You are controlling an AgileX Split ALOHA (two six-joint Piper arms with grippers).
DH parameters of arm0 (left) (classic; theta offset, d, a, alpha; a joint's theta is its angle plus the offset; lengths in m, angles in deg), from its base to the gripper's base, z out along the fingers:
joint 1: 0 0.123 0 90
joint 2: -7.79 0 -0.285 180
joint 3: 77.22 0 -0.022 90
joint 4: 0 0.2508 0 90
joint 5: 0 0 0.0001 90
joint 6: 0 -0.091 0 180
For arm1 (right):
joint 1: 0 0.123 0 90
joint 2: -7.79 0 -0.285 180
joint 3: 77.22 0 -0.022 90
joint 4: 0 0.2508 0 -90
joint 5: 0 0 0.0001 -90
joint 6: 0 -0.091 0 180
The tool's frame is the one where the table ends.
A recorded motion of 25 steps. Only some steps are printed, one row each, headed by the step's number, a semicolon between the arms.
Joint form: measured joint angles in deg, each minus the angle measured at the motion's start. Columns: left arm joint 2, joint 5, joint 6, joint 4, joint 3, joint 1; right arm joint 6, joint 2, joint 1, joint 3, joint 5, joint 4.
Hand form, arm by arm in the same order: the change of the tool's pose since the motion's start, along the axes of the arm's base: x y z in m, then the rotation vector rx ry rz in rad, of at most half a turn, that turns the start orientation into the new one. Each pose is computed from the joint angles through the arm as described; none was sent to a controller.
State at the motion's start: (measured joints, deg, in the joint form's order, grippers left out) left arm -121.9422 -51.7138 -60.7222 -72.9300 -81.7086 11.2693; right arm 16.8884 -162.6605 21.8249 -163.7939 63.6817 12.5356
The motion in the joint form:
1: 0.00 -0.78 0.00 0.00 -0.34 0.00; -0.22 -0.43 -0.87 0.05 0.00 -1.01
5: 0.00 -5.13 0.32 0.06 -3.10 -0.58; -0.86 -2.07 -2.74 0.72 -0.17 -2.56
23: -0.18 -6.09 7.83 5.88 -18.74 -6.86; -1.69 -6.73 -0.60 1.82 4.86 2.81
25: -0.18 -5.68 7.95 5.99 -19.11 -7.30; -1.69 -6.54 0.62 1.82 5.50 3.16
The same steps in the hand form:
1: 0.0003 -0.0007 0.0019 -0.0070 -0.0034 -0.0107; 0.0041 -0.0093 -0.0049 -0.0177 0.0028 -0.0202
5: 0.0037 -0.0084 0.0161 -0.0432 -0.0322 -0.0790; 0.0118 -0.0289 -0.0251 -0.0514 0.0325 -0.0647
23: 0.0327 -0.0525 0.0822 0.0192 -0.1819 -0.1850; -0.0093 -0.0050 -0.0787 -0.0304 0.2439 -0.0142
25: 0.0335 -0.0557 0.0839 0.0232 -0.1890 -0.1862; -0.0152 0.0062 -0.0770 -0.0304 0.2527 0.0102

